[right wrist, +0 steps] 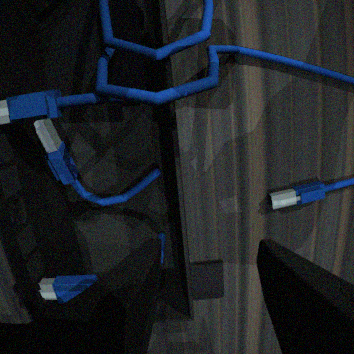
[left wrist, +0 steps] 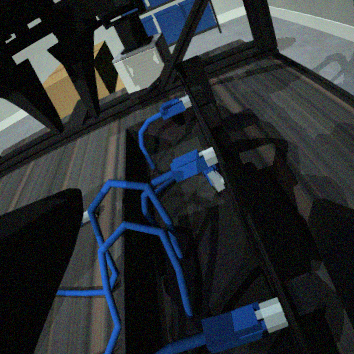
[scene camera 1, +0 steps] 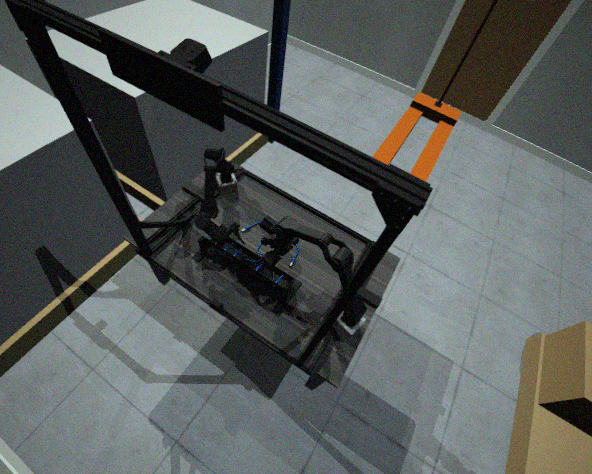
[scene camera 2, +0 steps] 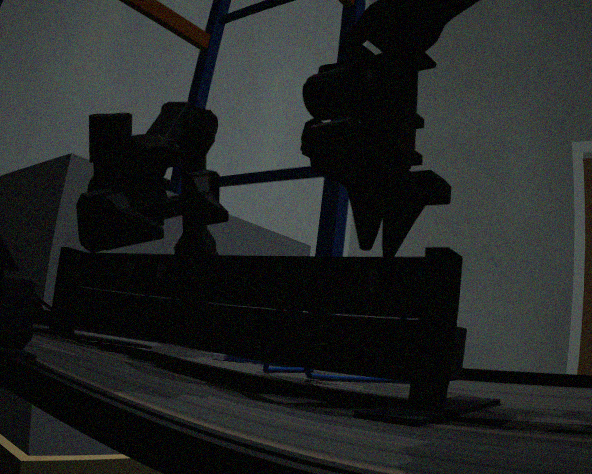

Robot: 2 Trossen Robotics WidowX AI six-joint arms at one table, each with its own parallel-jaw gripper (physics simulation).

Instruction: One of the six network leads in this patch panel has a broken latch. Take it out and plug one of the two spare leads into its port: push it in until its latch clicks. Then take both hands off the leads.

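Places are measured from the left arm's base along level axes (x ahead, y left, z up), in millimetres.
Pixels of known places: left gripper, between the fingertips: (left wrist: 200, 206) (scene camera 1: 238, 251) (scene camera 2: 196, 224); right gripper, between the fingertips: (right wrist: 209, 250) (left wrist: 78, 123) (scene camera 1: 279, 258) (scene camera 2: 377, 254); left arm's base, origin of its link: (scene camera 1: 226, 178); right arm's base, origin of its link: (left wrist: 137, 45) (scene camera 1: 350, 318).
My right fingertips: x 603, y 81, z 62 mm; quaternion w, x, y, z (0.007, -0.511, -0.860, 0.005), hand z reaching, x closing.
Observation:
For each thing: its top centre in the pictures, then the offset to it from my right fingertips. "*": a spot on its surface instead.
- black patch panel, centre of its top: (left wrist: 195, 198) (scene camera 2: 223, 259) (scene camera 1: 246, 259) dx -53, dy -134, dz -22 mm
- spare lead's plug, centre of its top: (right wrist: 300, 198) (scene camera 1: 292, 261) dx -23, dy +91, dz -118 mm
- second spare lead, a spot on its surface: (scene camera 1: 248, 228) * dx -282, dy -53, dz -125 mm
The black patch panel (scene camera 1: 247, 270) (scene camera 2: 271, 301) (left wrist: 246, 197) stands on the wooden table with blue network leads running to it. In the left wrist view, plugs (left wrist: 175, 107) (left wrist: 194, 163) (left wrist: 242, 323) point at the panel's bar. One plug (left wrist: 215, 178) (right wrist: 53, 147) sits tilted beside its neighbour (right wrist: 28, 105). A spare lead's plug (right wrist: 293, 197) (scene camera 1: 292, 260) lies flat on the table behind the panel. My right gripper (scene camera 1: 272, 248) (scene camera 2: 379, 249) (left wrist: 78, 123) hangs just above the panel's top edge, fingers narrowed but apart and empty. My left gripper (scene camera 1: 232, 230) (scene camera 2: 158, 240) is wide open and empty over the panel's other end.
A black gantry frame (scene camera 1: 322, 150) spans the table. A blue post (scene camera 1: 277, 52) stands behind. A second spare lead (scene camera 1: 248, 228) lies on the table near the left arm. A grey box (left wrist: 140, 67) sits at the right arm's base.

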